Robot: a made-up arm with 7 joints. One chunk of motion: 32 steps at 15 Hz.
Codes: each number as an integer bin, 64 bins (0 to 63) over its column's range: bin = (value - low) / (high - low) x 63, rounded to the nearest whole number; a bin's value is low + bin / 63 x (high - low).
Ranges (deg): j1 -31..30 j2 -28..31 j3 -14..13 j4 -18..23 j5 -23..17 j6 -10..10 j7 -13..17
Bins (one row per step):
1: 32 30 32 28 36 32 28
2: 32 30 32 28 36 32 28
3: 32 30 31 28 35 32 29
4: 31 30 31 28 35 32 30
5: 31 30 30 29 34 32 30
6: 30 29 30 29 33 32 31
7: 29 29 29 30 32 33 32
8: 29 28 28 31 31 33 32
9: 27 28 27 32 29 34 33
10: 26 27 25 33 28 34 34
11: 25 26 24 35 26 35 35
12: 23 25 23 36 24 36 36
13: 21 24 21 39 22 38 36
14: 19 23 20 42 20 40 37
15: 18 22 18 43 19 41 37
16: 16 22 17 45 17 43 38
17: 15 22 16 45 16 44 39
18: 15 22 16 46 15 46 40
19: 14 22 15 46 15 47 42
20: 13 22 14 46 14 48 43
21: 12 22 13 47 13 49 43
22: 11 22 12 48 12 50 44
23: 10 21 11 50 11 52 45
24: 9 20 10 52 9 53 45
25: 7 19 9 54 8 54 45
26: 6 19 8 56 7 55 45
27: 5 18 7 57 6 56 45
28: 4 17 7 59 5 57 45
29: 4 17 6 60 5 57 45
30: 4 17 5 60 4 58 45
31: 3 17 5 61 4 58 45
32: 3 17 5 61 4 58 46
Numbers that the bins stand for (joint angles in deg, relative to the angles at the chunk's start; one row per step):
1: -0.02 0.10 -0.29 0.22 -0.14 0.16 0.33
2: -0.02 0.10 -0.29 0.22 -0.14 0.16 0.33
3: -0.02 0.10 -0.71 0.22 -0.78 0.16 0.81
4: -0.98 0.10 -0.71 0.22 -0.78 0.16 1.29
5: -0.98 0.10 -1.14 0.87 -1.41 0.16 1.29
6: -1.95 -0.84 -1.14 0.87 -2.05 0.16 1.76
7: -2.92 -0.84 -1.57 1.52 -2.68 0.48 2.24
8: -2.92 -1.78 -2.00 2.17 -3.32 0.48 2.24
9: -4.86 -1.78 -2.43 2.83 -4.59 0.79 2.71
10: -5.83 -2.71 -3.29 3.48 -5.22 0.79 3.19
11: -6.79 -3.65 -3.71 4.78 -6.49 1.11 3.67
12: -8.73 -4.59 -4.14 5.43 -7.76 1.43 4.14
13: -10.67 -5.52 -5.00 7.38 -9.03 2.06 4.14
14: -12.60 -6.46 -5.43 9.33 -10.30 2.70 4.62
15: -13.57 -7.40 -6.29 9.98 -10.94 3.02 4.62
16: -15.51 -7.40 -6.71 11.29 -12.21 3.65 5.10
17: -16.48 -7.40 -7.14 11.29 -12.84 3.97 5.57
18: -16.48 -7.40 -7.14 11.94 -13.48 4.60 6.05
19: -17.44 -7.40 -7.57 11.94 -13.48 4.92 7.00
20: -18.41 -7.40 -8.00 11.94 -14.11 5.24 7.48
21: -19.38 -7.40 -8.43 12.59 -14.75 5.56 7.48
22: -20.35 -7.40 -8.86 13.24 -15.38 5.87 7.95
23: -21.32 -8.33 -9.29 14.54 -16.02 6.51 8.43
24: -22.29 -9.27 -9.71 15.84 -17.29 6.83 8.43
25: -24.22 -10.21 -10.14 17.14 -17.92 7.14 8.43
26: -25.19 -10.21 -10.57 18.44 -18.56 7.46 8.43
27: -26.16 -11.14 -11.00 19.10 -19.19 7.78 8.43
28: -27.13 -12.08 -11.00 20.40 -19.83 8.10 8.43
29: -27.13 -12.08 -11.43 21.05 -19.83 8.10 8.43
30: -27.13 -12.08 -11.86 21.05 -20.46 8.41 8.43
31: -28.10 -12.08 -11.86 21.70 -20.46 8.41 8.43
32: -28.10 -12.08 -11.86 21.70 -20.46 8.41 8.90

